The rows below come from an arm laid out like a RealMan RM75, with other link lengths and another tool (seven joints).
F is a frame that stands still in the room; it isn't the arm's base.
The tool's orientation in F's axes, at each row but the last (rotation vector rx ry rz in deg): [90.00 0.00 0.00]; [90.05 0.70 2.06]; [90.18 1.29 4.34]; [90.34 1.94 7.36]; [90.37 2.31 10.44]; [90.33 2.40 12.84]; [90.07 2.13 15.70]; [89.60 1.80 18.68]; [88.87 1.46 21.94]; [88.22 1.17 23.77]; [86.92 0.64 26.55]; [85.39 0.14 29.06]
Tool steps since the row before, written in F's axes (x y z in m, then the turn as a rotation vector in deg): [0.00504 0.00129 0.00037 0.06 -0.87 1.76]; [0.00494 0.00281 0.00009 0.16 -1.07 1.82]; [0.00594 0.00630 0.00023 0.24 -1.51 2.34]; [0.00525 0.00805 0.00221 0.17 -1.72 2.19]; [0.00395 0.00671 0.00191 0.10 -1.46 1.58]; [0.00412 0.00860 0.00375 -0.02 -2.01 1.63]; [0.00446 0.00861 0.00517 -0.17 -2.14 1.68]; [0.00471 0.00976 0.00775 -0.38 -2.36 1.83]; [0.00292 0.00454 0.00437 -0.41 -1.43 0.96]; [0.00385 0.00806 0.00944 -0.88 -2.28 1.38]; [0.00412 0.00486 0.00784 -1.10 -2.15 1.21]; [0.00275 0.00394 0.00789 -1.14 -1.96 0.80]
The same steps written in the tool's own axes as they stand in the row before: [0.00504 0.00037 -0.00129 0.06 1.76 0.87]; [0.00502 0.00001 -0.00266 0.15 1.82 1.07]; [0.00633 0.00000 -0.00592 0.22 2.34 1.52]; [0.00617 0.00180 -0.00748 0.12 2.19 1.72]; [0.00501 0.00144 -0.00609 0.04 1.59 1.45]; [0.00591 0.00307 -0.00779 -0.17 1.66 1.97]; [0.00678 0.00424 -0.00754 -0.33 1.74 2.07]; [0.00813 0.00649 -0.00833 -0.55 1.93 2.24]; [0.00488 0.00348 -0.00350 -0.54 1.07 1.31]; [0.00809 0.00800 -0.00628 -1.10 1.61 2.02]; [0.00738 0.00626 -0.00288 -1.31 1.51 1.82]; [0.00614 0.00658 -0.00209 -1.41 1.13 1.58]
